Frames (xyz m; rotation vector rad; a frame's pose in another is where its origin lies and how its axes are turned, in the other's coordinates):
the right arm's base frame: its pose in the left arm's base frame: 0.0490 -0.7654 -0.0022 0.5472 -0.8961 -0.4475
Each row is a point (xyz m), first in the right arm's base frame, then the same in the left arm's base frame.
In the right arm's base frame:
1: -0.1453 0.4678 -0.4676
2: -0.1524 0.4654 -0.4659
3: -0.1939 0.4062 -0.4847
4: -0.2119 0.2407 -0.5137
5: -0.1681 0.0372 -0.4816
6: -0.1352 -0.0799 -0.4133
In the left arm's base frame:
1: 0.4181 -0.1988 -0.0387
2: 0.4125 -0.1970 -0.0436
3: 0.3970 -0.2142 -0.1146
4: 0.3883 -0.3249 -0.2420
5: 0.3582 -0.5163 -0.3246
6: 0.3040 -0.6436 -0.3422

